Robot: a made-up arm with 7 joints. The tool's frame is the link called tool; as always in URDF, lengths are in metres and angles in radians. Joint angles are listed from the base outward.
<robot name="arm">
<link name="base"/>
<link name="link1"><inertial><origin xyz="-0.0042 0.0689 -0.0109"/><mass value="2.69"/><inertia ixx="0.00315" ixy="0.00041" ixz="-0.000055" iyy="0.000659" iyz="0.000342" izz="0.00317"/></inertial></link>
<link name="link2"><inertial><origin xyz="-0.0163 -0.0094 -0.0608"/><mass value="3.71"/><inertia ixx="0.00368" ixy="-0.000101" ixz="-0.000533" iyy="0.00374" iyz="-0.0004" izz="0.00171"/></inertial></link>
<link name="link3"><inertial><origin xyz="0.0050 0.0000 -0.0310"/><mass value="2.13"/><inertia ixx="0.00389" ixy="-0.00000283" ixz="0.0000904" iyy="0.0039" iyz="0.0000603" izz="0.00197"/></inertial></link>
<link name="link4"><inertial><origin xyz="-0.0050 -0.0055 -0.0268"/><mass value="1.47"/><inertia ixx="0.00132" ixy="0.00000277" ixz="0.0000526" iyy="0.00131" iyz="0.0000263" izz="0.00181"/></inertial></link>
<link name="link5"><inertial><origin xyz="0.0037 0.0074 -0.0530"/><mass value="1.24"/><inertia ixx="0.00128" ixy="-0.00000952" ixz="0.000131" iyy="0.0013" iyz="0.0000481" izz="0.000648"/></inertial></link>
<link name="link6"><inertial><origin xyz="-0.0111 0.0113 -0.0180"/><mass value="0.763"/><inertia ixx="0.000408" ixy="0" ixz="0" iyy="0.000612" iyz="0" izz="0.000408"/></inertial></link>
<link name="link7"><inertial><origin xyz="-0.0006 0.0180 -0.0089"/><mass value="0.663"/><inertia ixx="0.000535" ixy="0" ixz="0" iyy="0.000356" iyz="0" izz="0.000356"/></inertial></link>
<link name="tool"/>
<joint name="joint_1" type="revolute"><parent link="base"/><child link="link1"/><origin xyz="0.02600 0.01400 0.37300" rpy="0.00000 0.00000 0.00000"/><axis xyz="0 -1 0"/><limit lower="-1.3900" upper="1.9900"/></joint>
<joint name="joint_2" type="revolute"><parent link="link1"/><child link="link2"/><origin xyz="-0.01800 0.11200 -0.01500" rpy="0.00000 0.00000 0.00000"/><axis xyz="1 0 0"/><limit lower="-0.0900" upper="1.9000"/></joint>
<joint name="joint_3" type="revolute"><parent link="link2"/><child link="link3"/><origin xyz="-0.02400 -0.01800 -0.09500" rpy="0.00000 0.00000 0.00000"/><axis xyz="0 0 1"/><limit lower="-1.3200" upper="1.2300"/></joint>
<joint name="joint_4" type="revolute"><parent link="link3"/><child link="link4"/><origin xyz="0.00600 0.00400 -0.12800" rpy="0.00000 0.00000 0.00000"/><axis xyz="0 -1 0"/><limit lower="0.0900" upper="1.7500"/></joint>
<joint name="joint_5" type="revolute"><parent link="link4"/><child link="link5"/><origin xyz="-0.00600 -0.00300 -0.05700" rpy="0.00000 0.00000 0.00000"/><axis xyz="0 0 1"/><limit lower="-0.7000" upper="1.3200"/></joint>
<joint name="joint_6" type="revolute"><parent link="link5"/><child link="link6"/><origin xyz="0.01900 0.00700 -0.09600" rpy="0.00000 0.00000 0.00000"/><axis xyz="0 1 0"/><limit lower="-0.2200" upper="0.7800"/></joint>
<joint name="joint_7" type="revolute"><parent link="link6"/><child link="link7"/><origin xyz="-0.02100 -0.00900 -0.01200" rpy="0.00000 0.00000 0.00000"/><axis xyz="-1 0 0"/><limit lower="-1.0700" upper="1.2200"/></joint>
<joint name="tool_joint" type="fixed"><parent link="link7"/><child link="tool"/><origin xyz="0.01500 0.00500 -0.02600" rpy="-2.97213 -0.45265 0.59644"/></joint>
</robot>
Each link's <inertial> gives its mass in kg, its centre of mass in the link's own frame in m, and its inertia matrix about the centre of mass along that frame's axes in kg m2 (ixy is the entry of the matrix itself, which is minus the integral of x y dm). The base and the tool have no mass. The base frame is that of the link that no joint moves.
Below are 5 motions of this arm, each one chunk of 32 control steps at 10 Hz.
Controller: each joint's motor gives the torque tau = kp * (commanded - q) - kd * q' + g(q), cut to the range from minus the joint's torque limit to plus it. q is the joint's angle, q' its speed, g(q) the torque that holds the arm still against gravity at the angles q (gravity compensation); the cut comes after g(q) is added. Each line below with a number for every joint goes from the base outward.
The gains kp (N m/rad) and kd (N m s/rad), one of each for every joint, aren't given. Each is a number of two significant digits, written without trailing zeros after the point. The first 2 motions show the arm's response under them.
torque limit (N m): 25 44 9 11 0.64 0.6 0.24
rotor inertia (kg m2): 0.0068 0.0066 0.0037 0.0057 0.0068 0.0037 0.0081
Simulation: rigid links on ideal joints. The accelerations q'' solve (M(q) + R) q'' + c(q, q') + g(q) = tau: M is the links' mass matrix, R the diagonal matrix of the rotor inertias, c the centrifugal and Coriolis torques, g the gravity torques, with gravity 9.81 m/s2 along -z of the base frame. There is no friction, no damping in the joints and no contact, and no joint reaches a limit. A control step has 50 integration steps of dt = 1/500 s. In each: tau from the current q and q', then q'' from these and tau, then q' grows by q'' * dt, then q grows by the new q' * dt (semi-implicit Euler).
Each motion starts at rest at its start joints. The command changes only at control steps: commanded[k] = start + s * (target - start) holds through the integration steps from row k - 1 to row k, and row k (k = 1, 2, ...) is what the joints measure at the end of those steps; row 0 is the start. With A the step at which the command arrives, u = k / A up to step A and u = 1 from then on. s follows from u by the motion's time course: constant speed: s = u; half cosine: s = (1 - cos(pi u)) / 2; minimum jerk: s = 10 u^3 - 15 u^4 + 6 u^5; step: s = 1 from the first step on.
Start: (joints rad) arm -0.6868 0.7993 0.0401 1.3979 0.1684 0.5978 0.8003
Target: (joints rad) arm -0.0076 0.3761 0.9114 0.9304 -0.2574 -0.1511 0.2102
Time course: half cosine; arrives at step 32
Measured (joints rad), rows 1 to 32:
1: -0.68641 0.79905 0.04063 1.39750 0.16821 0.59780 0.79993
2: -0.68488 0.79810 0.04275 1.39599 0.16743 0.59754 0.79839
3: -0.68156 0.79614 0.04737 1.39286 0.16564 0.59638 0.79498
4: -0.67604 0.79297 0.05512 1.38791 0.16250 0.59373 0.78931
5: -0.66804 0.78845 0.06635 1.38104 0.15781 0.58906 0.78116
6: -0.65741 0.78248 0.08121 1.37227 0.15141 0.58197 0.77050
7: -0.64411 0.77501 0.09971 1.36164 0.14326 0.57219 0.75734
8: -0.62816 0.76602 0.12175 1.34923 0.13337 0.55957 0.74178
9: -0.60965 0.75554 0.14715 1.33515 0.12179 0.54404 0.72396
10: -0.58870 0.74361 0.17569 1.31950 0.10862 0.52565 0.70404
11: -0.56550 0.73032 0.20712 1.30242 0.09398 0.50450 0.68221
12: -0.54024 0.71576 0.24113 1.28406 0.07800 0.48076 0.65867
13: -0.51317 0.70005 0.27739 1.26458 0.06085 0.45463 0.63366
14: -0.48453 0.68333 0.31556 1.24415 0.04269 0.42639 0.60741
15: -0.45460 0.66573 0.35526 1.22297 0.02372 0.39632 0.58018
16: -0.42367 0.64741 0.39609 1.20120 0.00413 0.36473 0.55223
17: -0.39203 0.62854 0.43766 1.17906 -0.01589 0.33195 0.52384
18: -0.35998 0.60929 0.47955 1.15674 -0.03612 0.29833 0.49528
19: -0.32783 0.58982 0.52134 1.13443 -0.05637 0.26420 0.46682
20: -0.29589 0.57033 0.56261 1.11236 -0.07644 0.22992 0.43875
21: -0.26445 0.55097 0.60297 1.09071 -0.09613 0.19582 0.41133
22: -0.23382 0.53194 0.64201 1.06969 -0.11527 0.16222 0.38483
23: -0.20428 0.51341 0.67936 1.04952 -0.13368 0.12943 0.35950
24: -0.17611 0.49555 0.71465 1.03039 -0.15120 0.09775 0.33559
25: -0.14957 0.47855 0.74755 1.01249 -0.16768 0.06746 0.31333
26: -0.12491 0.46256 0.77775 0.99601 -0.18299 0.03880 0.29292
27: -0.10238 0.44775 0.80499 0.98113 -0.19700 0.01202 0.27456
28: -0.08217 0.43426 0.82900 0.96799 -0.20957 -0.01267 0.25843
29: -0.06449 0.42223 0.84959 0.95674 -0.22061 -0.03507 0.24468
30: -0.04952 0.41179 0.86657 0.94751 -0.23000 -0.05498 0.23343
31: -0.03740 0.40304 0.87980 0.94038 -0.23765 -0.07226 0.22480
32: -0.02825 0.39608 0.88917 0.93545 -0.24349 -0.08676 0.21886
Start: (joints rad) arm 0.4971 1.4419 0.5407 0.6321 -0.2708 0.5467 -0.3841
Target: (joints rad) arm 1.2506 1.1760 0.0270 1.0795 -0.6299 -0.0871 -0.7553
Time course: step
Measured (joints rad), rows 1 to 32:
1: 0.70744 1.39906 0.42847 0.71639 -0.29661 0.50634 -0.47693
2: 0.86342 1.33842 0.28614 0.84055 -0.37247 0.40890 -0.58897
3: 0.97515 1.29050 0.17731 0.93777 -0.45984 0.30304 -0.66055
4: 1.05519 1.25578 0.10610 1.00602 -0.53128 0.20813 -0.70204
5: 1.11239 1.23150 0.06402 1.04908 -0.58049 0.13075 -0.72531
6: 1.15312 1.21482 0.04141 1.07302 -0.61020 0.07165 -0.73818
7: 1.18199 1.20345 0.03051 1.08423 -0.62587 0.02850 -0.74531
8: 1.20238 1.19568 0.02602 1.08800 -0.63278 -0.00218 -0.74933
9: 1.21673 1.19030 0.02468 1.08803 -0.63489 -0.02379 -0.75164
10: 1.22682 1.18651 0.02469 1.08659 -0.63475 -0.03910 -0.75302
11: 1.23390 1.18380 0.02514 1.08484 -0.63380 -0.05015 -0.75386
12: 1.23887 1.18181 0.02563 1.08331 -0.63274 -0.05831 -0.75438
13: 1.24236 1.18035 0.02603 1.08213 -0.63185 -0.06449 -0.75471
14: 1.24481 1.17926 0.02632 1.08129 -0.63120 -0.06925 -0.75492
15: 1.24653 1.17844 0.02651 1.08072 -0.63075 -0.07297 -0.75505
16: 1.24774 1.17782 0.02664 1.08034 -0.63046 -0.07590 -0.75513
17: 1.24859 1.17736 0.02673 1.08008 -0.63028 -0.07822 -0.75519
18: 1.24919 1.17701 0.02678 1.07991 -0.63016 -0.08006 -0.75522
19: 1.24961 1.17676 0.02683 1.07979 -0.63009 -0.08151 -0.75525
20: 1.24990 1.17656 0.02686 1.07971 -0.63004 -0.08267 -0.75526
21: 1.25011 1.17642 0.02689 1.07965 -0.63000 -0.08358 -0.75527
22: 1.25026 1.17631 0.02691 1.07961 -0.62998 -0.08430 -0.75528
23: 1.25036 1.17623 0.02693 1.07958 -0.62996 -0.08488 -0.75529
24: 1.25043 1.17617 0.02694 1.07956 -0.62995 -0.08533 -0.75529
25: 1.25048 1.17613 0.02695 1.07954 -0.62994 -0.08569 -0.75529
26: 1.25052 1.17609 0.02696 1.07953 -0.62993 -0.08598 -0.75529
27: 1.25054 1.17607 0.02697 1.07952 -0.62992 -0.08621 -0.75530
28: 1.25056 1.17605 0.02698 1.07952 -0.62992 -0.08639 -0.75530
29: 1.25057 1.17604 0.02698 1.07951 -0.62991 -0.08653 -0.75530
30: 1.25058 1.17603 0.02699 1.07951 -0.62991 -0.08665 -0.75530
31: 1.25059 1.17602 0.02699 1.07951 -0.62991 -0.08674 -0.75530
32: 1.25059 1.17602 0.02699 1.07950 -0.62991 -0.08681 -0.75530
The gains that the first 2 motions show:
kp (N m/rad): 28 26 4.4 4.1 0.53 0.19 1.1
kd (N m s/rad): 8.3 9.6 1.1 0.88 0.16 0.097 0.24
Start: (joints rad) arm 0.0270 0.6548 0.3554 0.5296 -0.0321 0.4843 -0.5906
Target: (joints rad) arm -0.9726 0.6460 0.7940 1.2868 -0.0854 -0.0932 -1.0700
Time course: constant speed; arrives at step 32
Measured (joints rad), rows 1 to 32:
1: 0.01974 0.65413 0.35831 0.54068 -0.03289 0.48030 -0.59460
2: 0.00550 0.65368 0.36480 0.55754 -0.03499 0.47287 -0.60328
3: -0.01399 0.65344 0.37406 0.57662 -0.03722 0.46347 -0.61478
4: -0.03727 0.65330 0.38517 0.59655 -0.03897 0.45289 -0.62782
5: -0.06318 0.65315 0.39743 0.61699 -0.04017 0.44146 -0.64171
6: -0.09088 0.65298 0.41036 0.63791 -0.04103 0.42929 -0.65606
7: -0.11978 0.65279 0.42369 0.65936 -0.04178 0.41639 -0.67069
8: -0.14946 0.65257 0.43723 0.68134 -0.04258 0.40278 -0.68547
9: -0.17966 0.65233 0.45089 0.70377 -0.04352 0.38849 -0.70034
10: -0.21020 0.65209 0.46460 0.72658 -0.04462 0.37358 -0.71527
11: -0.24097 0.65185 0.47834 0.74967 -0.04587 0.35813 -0.73023
12: -0.27188 0.65160 0.49208 0.77296 -0.04725 0.34223 -0.74520
13: -0.30290 0.65134 0.50584 0.79639 -0.04871 0.32593 -0.76018
14: -0.33398 0.65109 0.51959 0.81989 -0.05024 0.30933 -0.77517
15: -0.36512 0.65083 0.53333 0.84346 -0.05181 0.29246 -0.79016
16: -0.39628 0.65056 0.54708 0.86705 -0.05341 0.27540 -0.80515
17: -0.42747 0.65030 0.56082 0.89067 -0.05503 0.25816 -0.82014
18: -0.45868 0.65003 0.57457 0.91430 -0.05666 0.24079 -0.83513
19: -0.48990 0.64976 0.58831 0.93794 -0.05830 0.22331 -0.85012
20: -0.52112 0.64949 0.60205 0.96159 -0.05994 0.20575 -0.86511
21: -0.55235 0.64922 0.61579 0.98524 -0.06159 0.18812 -0.88010
22: -0.58358 0.64894 0.62954 1.00889 -0.06325 0.17042 -0.89509
23: -0.61481 0.64867 0.64328 1.03255 -0.06490 0.15268 -0.91008
24: -0.64605 0.64840 0.65702 1.05621 -0.06656 0.13491 -0.92507
25: -0.67728 0.64812 0.67077 1.07988 -0.06822 0.11710 -0.94006
26: -0.70852 0.64785 0.68451 1.10354 -0.06988 0.09926 -0.95505
27: -0.73975 0.64758 0.69826 1.12721 -0.07154 0.08140 -0.97004
28: -0.77099 0.64731 0.71200 1.15088 -0.07320 0.06353 -0.98502
29: -0.80223 0.64703 0.72575 1.17455 -0.07487 0.04564 -1.00001
30: -0.83346 0.64676 0.73950 1.19823 -0.07653 0.02773 -1.01500
31: -0.86469 0.64649 0.75324 1.22191 -0.07820 0.00982 -1.02999
32: -0.89593 0.64621 0.76699 1.24558 -0.07986 -0.00811 -1.04498

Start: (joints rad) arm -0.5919 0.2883 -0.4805 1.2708 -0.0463 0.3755 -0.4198
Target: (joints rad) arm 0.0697 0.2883 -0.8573 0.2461 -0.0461 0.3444 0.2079
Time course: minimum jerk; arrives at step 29
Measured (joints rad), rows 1 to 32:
1: -0.59184 0.28830 -0.48056 1.27068 -0.04631 0.37552 -0.41974
2: -0.59140 0.28830 -0.48096 1.26978 -0.04640 0.37564 -0.41926
3: -0.58998 0.28828 -0.48213 1.26696 -0.04661 0.37591 -0.41768
4: -0.58691 0.28826 -0.48452 1.26089 -0.04690 0.37633 -0.41421
5: -0.58149 0.28822 -0.48850 1.25038 -0.04723 0.37686 -0.40809
6: -0.57312 0.28816 -0.49440 1.23443 -0.04753 0.37741 -0.39870
7: -0.56132 0.28809 -0.50245 1.21234 -0.04773 0.37788 -0.38559
8: -0.54576 0.28800 -0.51278 1.18374 -0.04781 0.37819 -0.36850
9: -0.52629 0.28788 -0.52544 1.14854 -0.04775 0.37823 -0.34735
10: -0.50290 0.28775 -0.54038 1.10694 -0.04755 0.37791 -0.32224
11: -0.47574 0.28759 -0.55744 1.05940 -0.04723 0.37719 -0.29343
12: -0.44511 0.28741 -0.57639 1.00661 -0.04682 0.37601 -0.26129
13: -0.41140 0.28723 -0.59692 0.94943 -0.04636 0.37438 -0.22635
14: -0.37512 0.28706 -0.61863 0.88889 -0.04589 0.37230 -0.18921
15: -0.33688 0.28691 -0.64111 0.82609 -0.04548 0.36982 -0.15054
16: -0.29731 0.28682 -0.66392 0.76222 -0.04514 0.36703 -0.11106
17: -0.25710 0.28680 -0.68664 0.69846 -0.04491 0.36400 -0.07154
18: -0.21698 0.28686 -0.70886 0.63600 -0.04479 0.36086 -0.03271
19: -0.17766 0.28701 -0.73022 0.57597 -0.04478 0.35773 0.00468
20: -0.13984 0.28724 -0.75038 0.51940 -0.04488 0.35472 0.03996
21: -0.10418 0.28755 -0.76906 0.46724 -0.04504 0.35194 0.07252
22: -0.07129 0.28792 -0.78603 0.42026 -0.04526 0.34948 0.10185
23: -0.04169 0.28831 -0.80108 0.37910 -0.04549 0.34740 0.12754
24: -0.01577 0.28870 -0.81407 0.34416 -0.04572 0.34573 0.14931
25: 0.00620 0.28906 -0.82492 0.31563 -0.04593 0.34445 0.16706
26: 0.02413 0.28937 -0.83364 0.29342 -0.04612 0.34353 0.18084
27: 0.03810 0.28960 -0.84033 0.27716 -0.04628 0.34290 0.19088
28: 0.04844 0.28973 -0.84521 0.26609 -0.04643 0.34249 0.19765
29: 0.05568 0.28973 -0.84866 0.25910 -0.04656 0.34223 0.20182
30: 0.06057 0.28961 -0.85113 0.25478 -0.04669 0.34205 0.20428
31: 0.06381 0.28941 -0.85293 0.25206 -0.04679 0.34195 0.20571
32: 0.06592 0.28920 -0.85423 0.25028 -0.04683 0.34196 0.20657

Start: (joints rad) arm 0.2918 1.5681 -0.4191 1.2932 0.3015 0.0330 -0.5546
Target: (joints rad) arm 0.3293 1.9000 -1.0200 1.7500 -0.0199 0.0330 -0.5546
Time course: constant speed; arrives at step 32
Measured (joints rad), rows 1 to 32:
1: 0.29225 1.57057 -0.42471 1.29677 0.30068 0.03360 -0.55463
2: 0.29288 1.57495 -0.43483 1.30455 0.29734 0.03445 -0.55465
3: 0.29363 1.58072 -0.44804 1.31542 0.29149 0.03489 -0.55464
4: 0.29448 1.58754 -0.46327 1.32817 0.28380 0.03482 -0.55461
5: 0.29541 1.59518 -0.47978 1.34189 0.27495 0.03441 -0.55458
6: 0.29639 1.60347 -0.49708 1.35603 0.26546 0.03385 -0.55455
7: 0.29743 1.61226 -0.51488 1.37030 0.25565 0.03328 -0.55452
8: 0.29850 1.62144 -0.53299 1.38459 0.24570 0.03280 -0.55451
9: 0.29961 1.63092 -0.55129 1.39885 0.23570 0.03242 -0.55451
10: 0.30073 1.64062 -0.56973 1.41309 0.22569 0.03214 -0.55450
11: 0.30186 1.65049 -0.58826 1.42731 0.21568 0.03194 -0.55451
12: 0.30300 1.66049 -0.60686 1.44153 0.20567 0.03181 -0.55451
13: 0.30416 1.67059 -0.62551 1.45575 0.19566 0.03173 -0.55451
14: 0.30531 1.68075 -0.64420 1.46998 0.18565 0.03168 -0.55452
15: 0.30647 1.69097 -0.66291 1.48422 0.17563 0.03165 -0.55452
16: 0.30764 1.70122 -0.68165 1.49846 0.16561 0.03164 -0.55452
17: 0.30880 1.71151 -0.70041 1.51271 0.15558 0.03164 -0.55453
18: 0.30997 1.72181 -0.71917 1.52696 0.14556 0.03165 -0.55453
19: 0.31113 1.73213 -0.73795 1.54121 0.13553 0.03167 -0.55453
20: 0.31230 1.74246 -0.75673 1.55547 0.12550 0.03169 -0.55453
21: 0.31347 1.75281 -0.77552 1.56973 0.11547 0.03171 -0.55453
22: 0.31464 1.76315 -0.79431 1.58399 0.10544 0.03173 -0.55453
23: 0.31580 1.77351 -0.81310 1.59825 0.09540 0.03176 -0.55453
24: 0.31697 1.78387 -0.83190 1.61251 0.08537 0.03178 -0.55454
25: 0.31814 1.79423 -0.85069 1.62677 0.07534 0.03181 -0.55454
26: 0.31931 1.80459 -0.86949 1.64103 0.06531 0.03183 -0.55454
27: 0.32048 1.81495 -0.88829 1.65529 0.05527 0.03186 -0.55454
28: 0.32165 1.82532 -0.90709 1.66955 0.04524 0.03189 -0.55454
29: 0.32282 1.83569 -0.92589 1.68381 0.03521 0.03191 -0.55454
30: 0.32399 1.84606 -0.94469 1.69808 0.02517 0.03194 -0.55454
31: 0.32516 1.85643 -0.96349 1.71234 0.01514 0.03197 -0.55454
32: 0.32633 1.86679 -0.98229 1.72660 0.00511 0.03200 -0.55454

